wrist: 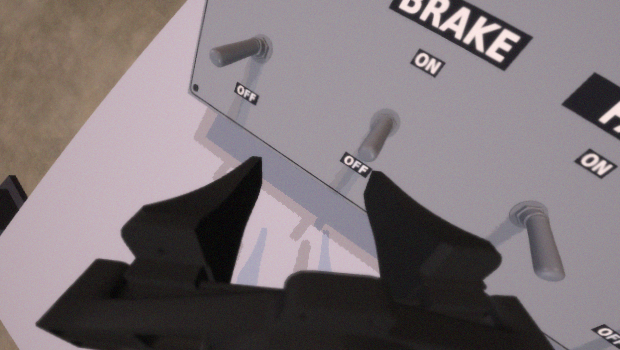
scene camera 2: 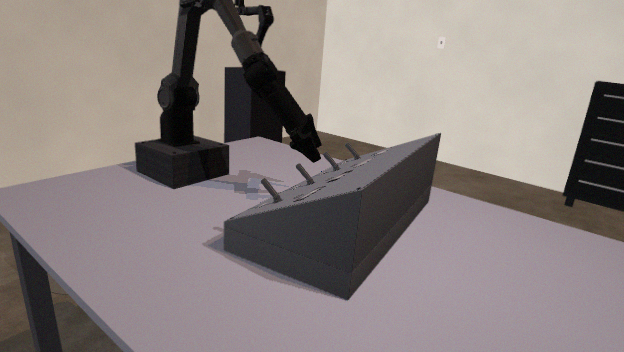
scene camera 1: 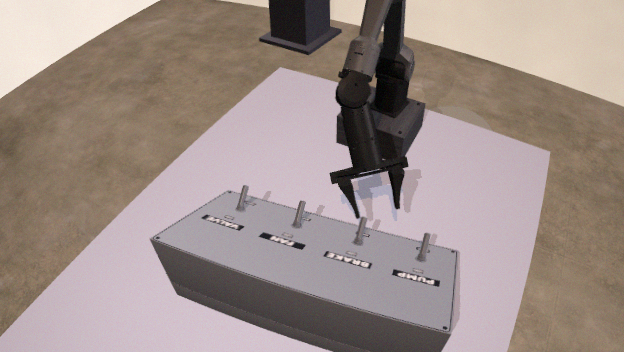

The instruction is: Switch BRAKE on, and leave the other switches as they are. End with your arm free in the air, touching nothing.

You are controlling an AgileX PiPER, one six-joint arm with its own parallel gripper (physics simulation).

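Note:
The grey sloped switch box (scene camera 1: 300, 310) (scene camera 2: 300, 255) (wrist: 310, 100) carries the BRAKE lever (scene camera 1: 360, 231) (scene camera 2: 304, 173) (wrist: 378, 137), which tilts toward its OFF label (wrist: 355, 164). The PUMP lever (scene camera 1: 424, 247) (scene camera 2: 270, 190) (wrist: 240, 51), FAN lever (scene camera 1: 299, 214) (scene camera 2: 330, 161) (wrist: 544, 245) and VALVE lever (scene camera 1: 243, 198) (scene camera 2: 352, 151) also lean to the OFF side. My gripper (scene camera 1: 378, 212) (scene camera 2: 316, 159) (wrist: 315, 176) is open and empty, at the box's low edge on the OFF side. One fingertip is close to the BRAKE lever's tip; contact cannot be told.
The box stands on the pale table (scene camera 1: 240, 130) (scene camera 2: 475, 280). A dark pedestal (scene camera 1: 300, 25) (scene camera 2: 237, 105) stands behind the table, with another arm (scene camera 2: 266, 20) above it. A black drawer cabinet (scene camera 2: 597, 135) stands at the right in scene camera 2.

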